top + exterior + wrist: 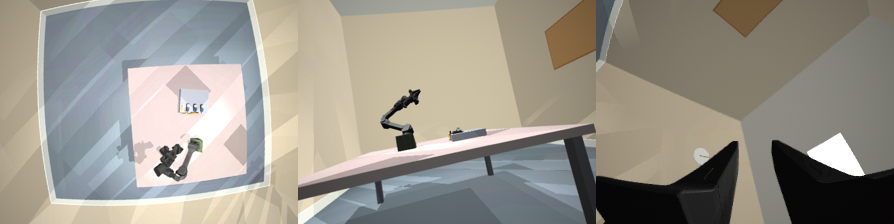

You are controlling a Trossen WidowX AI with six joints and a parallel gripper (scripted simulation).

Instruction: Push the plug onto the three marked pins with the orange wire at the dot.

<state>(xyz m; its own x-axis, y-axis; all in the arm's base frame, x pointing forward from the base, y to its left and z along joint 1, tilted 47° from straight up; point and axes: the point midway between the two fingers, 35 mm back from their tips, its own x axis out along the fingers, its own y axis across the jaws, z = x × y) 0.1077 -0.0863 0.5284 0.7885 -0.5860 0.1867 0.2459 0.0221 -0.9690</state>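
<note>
My gripper tip is now 430 mm above the red band, 300 mm to the left of it and 170 mm short of it. The rest, counted from my gripper tip: printed holder: 480 mm below, 330 mm ahead, 320 mm to the right.
</note>
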